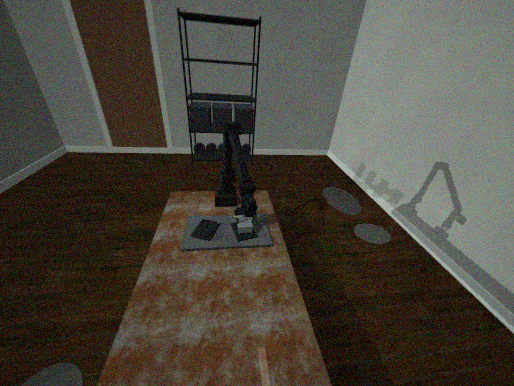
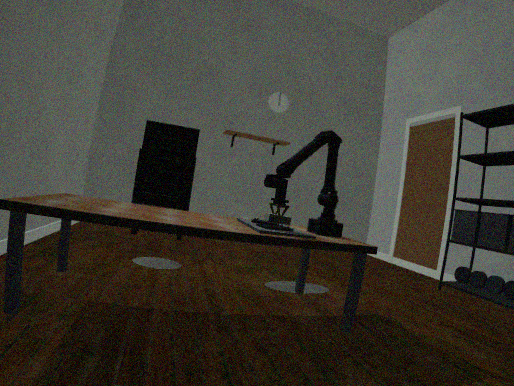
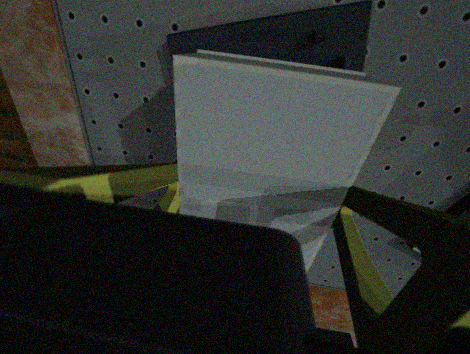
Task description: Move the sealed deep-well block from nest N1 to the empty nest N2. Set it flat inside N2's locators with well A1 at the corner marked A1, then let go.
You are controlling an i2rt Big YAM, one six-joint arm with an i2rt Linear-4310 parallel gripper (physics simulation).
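The sealed deep-well block is a pale grey box with a smooth sealed top. My gripper is shut on the block, with a yellow finger on each long side. It holds the block a little above the dark nest N1 at the right of the grey perforated plate. The dark nest N2 lies empty at the left of the plate. The A1 marks are too small to read.
The arm's base stands just behind the plate on the long wooden table. A black shelf rack stands against the back wall.
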